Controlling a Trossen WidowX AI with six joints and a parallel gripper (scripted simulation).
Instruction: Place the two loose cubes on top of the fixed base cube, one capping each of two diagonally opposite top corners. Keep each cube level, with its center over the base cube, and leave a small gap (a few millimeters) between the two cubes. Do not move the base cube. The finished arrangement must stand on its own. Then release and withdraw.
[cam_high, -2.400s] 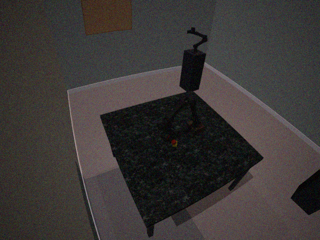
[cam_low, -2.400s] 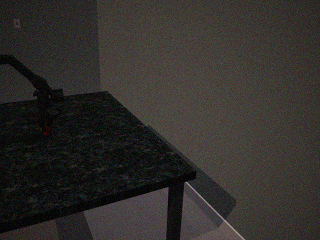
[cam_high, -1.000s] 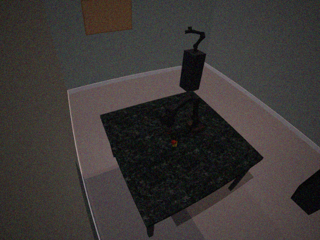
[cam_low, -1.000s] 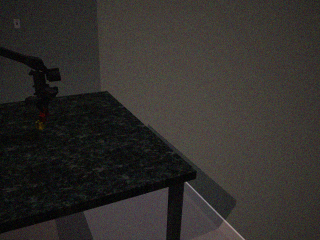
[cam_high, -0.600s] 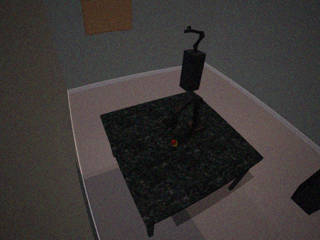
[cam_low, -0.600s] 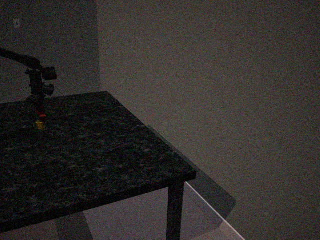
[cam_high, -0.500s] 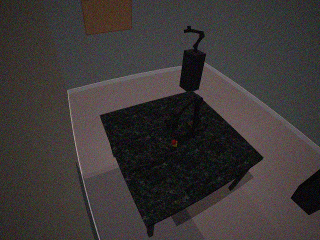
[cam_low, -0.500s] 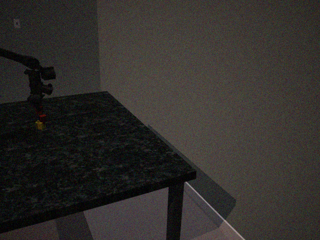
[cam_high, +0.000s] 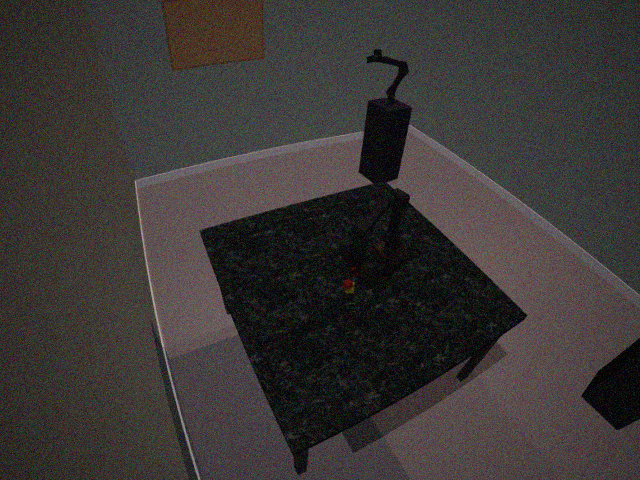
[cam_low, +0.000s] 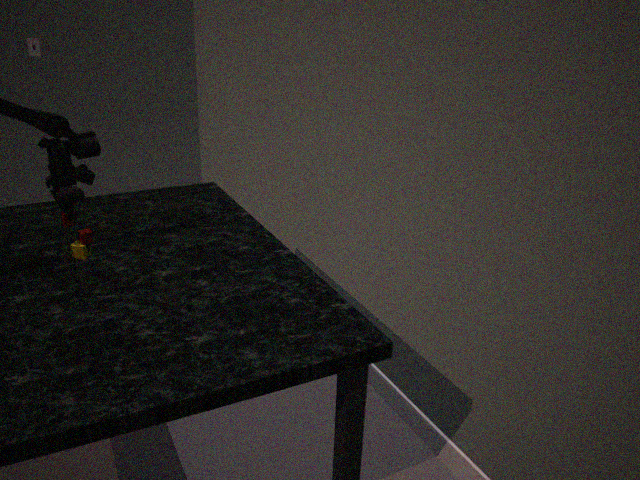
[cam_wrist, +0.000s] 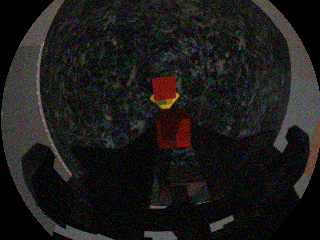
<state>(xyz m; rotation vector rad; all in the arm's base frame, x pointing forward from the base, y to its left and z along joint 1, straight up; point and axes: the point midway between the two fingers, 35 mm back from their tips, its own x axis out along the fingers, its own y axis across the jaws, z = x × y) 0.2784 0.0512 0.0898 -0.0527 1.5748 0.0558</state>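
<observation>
The yellow cube is 2 cm ahead of my gripper tip, 1 cm to the left of it and 10 cm below it.
</observation>
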